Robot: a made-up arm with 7 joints.
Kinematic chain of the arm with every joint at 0, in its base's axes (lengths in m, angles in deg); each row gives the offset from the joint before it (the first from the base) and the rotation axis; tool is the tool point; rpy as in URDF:
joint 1: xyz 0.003 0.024 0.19 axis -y
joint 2: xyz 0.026 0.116 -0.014 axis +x
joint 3: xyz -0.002 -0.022 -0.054 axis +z
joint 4: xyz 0 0.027 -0.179 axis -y
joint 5: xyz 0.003 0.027 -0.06 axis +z
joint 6: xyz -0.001 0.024 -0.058 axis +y
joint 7: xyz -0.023 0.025 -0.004 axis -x
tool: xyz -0.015 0.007 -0.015 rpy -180 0 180
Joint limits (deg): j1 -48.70..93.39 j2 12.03..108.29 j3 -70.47..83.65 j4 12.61..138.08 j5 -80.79..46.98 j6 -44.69..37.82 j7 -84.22..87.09
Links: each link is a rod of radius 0.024 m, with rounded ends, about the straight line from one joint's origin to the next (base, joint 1, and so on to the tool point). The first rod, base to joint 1, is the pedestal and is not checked.
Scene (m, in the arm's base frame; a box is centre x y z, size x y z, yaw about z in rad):
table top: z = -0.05
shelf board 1: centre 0.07 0.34 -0 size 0.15 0.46 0.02 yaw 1.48
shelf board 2: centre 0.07 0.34 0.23 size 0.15 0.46 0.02 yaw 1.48
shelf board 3: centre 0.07 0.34 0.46 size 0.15 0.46 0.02 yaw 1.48
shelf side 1: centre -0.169 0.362 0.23 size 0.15 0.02 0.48 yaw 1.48
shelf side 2: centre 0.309 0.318 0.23 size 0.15 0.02 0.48 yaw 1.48
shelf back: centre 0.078 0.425 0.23 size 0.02 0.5 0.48 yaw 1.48
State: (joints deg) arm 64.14 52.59 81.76 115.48 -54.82 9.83 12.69
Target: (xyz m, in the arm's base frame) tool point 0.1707 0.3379 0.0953
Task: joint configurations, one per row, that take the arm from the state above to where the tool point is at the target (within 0.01 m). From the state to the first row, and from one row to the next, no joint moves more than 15 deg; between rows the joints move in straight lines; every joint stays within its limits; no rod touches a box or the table.
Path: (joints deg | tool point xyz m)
1: 70.56 42.16 81.46 107.35 -50.62 10.73 13.51 | 0.0428 0.3442 0.0947
2: 76.98 31.73 81.15 99.22 -46.42 11.63 14.34 | 0.1036 0.3491 0.0891
3: 83.41 21.29 80.85 91.09 -42.23 12.53 15.16 | 0.1707 0.3379 0.0953

